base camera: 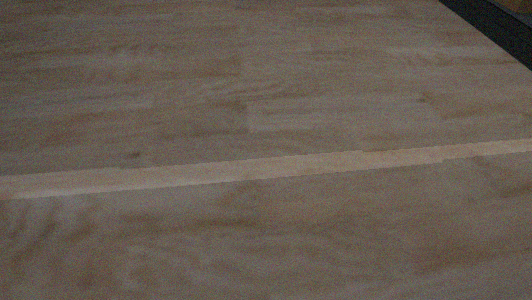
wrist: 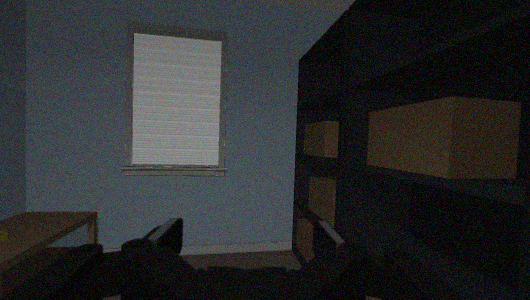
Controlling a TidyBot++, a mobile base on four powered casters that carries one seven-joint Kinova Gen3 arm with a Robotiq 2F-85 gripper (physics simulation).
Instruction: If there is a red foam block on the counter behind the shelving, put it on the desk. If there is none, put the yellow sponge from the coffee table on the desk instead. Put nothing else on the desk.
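Places are measured from the arm's base along level axes (x ahead, y left, z up), in metres.
Pixels of known places: gripper, between the fingertips: point(wrist: 248, 234).
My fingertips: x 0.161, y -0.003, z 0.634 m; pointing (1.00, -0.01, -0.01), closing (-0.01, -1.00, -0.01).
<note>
Behind a point stands the place of what it marks.
My gripper point(wrist: 248, 234) {z 0.634, x 0.161, y -0.003 m} is open and empty, with its two fingers wide apart at the bottom of the wrist view. A small yellow patch point(wrist: 3, 236) {z 0.077, x 1.455, y 1.454 m}, cut off by the left edge of the wrist view, lies on a brown wooden table point(wrist: 55, 218) {z 0.054, x 1.854, y 1.470 m} at the lower left. Too little of it shows to tell its shape. The dark shelving point(wrist: 480, 189) {z 0.582, x 0.606, y -0.647 m} point(base camera: 500, 37) {z -0.378, x 0.810, y -0.625 m} stands along the right side of the wrist view, and its base shows at the top right of the base camera view. The red foam block and the counter do not show in either view.
Brown boxes point(wrist: 410, 137) {z 0.731, x 0.889, y -0.636 m} point(wrist: 321, 140) {z 0.719, x 1.742, y -0.543 m} point(wrist: 322, 197) {z 0.298, x 1.681, y -0.550 m} stand in the shelving. A blue wall point(wrist: 260, 125) {z 0.852, x 2.286, y -0.101 m} with a window point(wrist: 175, 100) {z 1.044, x 2.194, y 0.688 m} is ahead. A pale strip of light point(base camera: 250, 167) crosses the wooden floor point(base camera: 300, 225) {z -0.397, x 0.292, y -0.057 m} in the base camera view.
</note>
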